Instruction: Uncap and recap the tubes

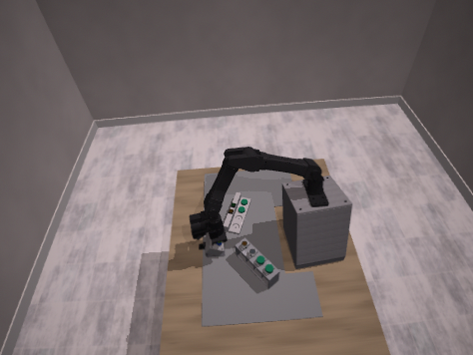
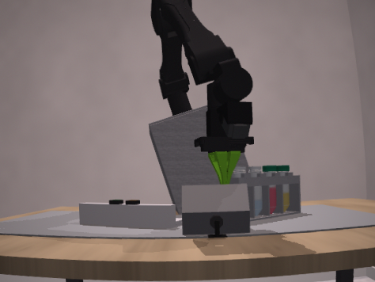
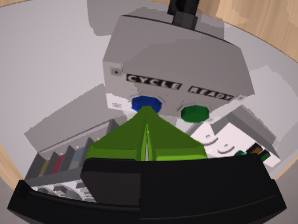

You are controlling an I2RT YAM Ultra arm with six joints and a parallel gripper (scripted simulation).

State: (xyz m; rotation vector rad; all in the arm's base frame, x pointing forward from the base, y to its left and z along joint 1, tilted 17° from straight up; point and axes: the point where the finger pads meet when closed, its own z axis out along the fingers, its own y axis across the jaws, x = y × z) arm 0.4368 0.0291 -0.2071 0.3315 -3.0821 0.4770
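My hand is 10 mm above the blue cycle key. Also, from my hand: green ready key (40 mm to the right, 10 mm below).
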